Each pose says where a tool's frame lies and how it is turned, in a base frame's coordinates. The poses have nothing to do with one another.
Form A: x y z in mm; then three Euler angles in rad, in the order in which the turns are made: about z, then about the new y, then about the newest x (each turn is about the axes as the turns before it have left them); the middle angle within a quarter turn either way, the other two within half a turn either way.
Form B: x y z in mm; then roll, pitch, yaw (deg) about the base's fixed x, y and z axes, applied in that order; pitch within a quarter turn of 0, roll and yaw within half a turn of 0. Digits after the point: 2 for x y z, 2 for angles.
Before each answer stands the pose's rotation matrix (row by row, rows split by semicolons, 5 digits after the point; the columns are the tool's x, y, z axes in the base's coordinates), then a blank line. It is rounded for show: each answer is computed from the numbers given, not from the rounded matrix.
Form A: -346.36 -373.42 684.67 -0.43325 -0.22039 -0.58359
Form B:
0.88565 0.45967 0.06576; -0.40967 0.70682 0.57670; 0.21861 -0.53770 0.81431

-346.36 -373.42 684.67 -33.44 -12.63 -24.82
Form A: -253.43 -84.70 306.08 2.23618 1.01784 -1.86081
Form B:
-0.32424 0.72838 -0.60359; 0.41317 -0.46495 -0.78302; -0.85098 -0.50327 -0.15019

-253.43 -84.70 306.08 -106.62 58.32 128.12
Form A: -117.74 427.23 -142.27 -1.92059 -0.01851 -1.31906
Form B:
-0.34265 0.22786 0.91141; -0.93928 -0.10220 -0.32757; 0.01851 -0.96832 0.24904

-117.74 427.23 -142.27 -75.58 -1.06 -110.04
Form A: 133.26 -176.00 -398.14 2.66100 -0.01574 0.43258
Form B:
-0.88661 -0.41387 0.20648; 0.46225 -0.80809 0.36512; 0.01574 0.41916 0.90777

133.26 -176.00 -398.14 24.79 -0.90 152.46
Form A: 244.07 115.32 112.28 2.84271 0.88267 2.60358
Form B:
-0.60693 -0.12542 0.78479; 0.18700 0.93721 0.29440; -0.77244 0.32544 -0.54537

244.07 115.32 112.28 149.17 50.57 162.88
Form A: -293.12 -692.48 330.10 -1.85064 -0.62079 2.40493
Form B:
-0.22467 -0.60396 -0.76469; -0.78178 0.58017 -0.22854; 0.58168 0.54647 -0.60251

-293.12 -692.48 330.10 137.79 -35.57 -106.03
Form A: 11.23 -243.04 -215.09 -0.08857 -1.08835 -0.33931
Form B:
0.46213 0.37710 -0.80264; -0.04104 0.91321 0.40542; 0.88586 -0.15442 0.43750

11.23 -243.04 -215.09 -19.44 -62.36 -5.07
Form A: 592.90 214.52 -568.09 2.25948 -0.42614 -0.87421
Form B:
-0.57869 -0.69687 -0.42367; 0.70303 -0.16295 -0.69223; 0.41336 -0.69844 0.58422

592.90 214.52 -568.09 -50.09 -24.42 129.46
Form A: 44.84 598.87 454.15 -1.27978 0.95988 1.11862
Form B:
0.16459 0.62996 -0.75899; -0.54950 -0.58045 -0.60094; -0.81912 0.51597 0.25063

44.84 598.87 454.15 64.09 55.00 -73.33
